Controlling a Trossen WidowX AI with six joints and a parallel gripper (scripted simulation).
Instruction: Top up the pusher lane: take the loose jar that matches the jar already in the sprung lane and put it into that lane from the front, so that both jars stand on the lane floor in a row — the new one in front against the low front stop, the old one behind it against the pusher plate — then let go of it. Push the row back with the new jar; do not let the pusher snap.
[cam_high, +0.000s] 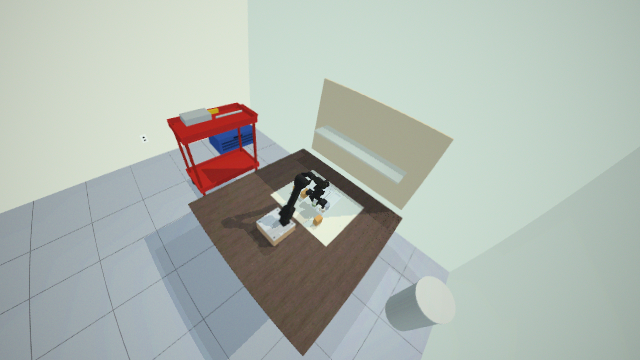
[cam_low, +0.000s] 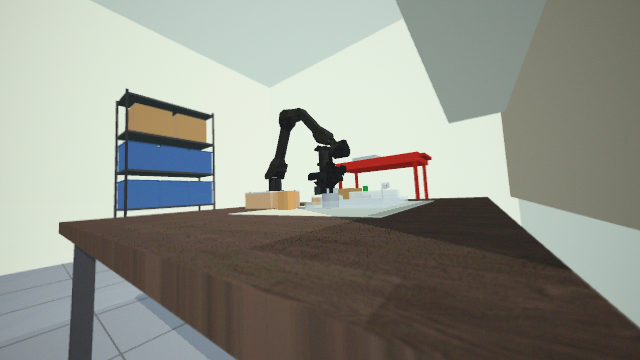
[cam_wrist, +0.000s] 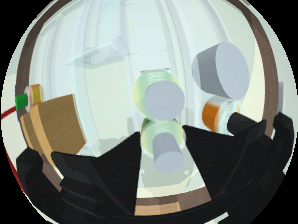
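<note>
The grey cylinder is 70 mm ahead of my gripper tip and 70 mm to the right of it. Round my gripper tip: clear sprung lane (140 mm ahead, 40 mm to the left, 10 mm below).
</note>
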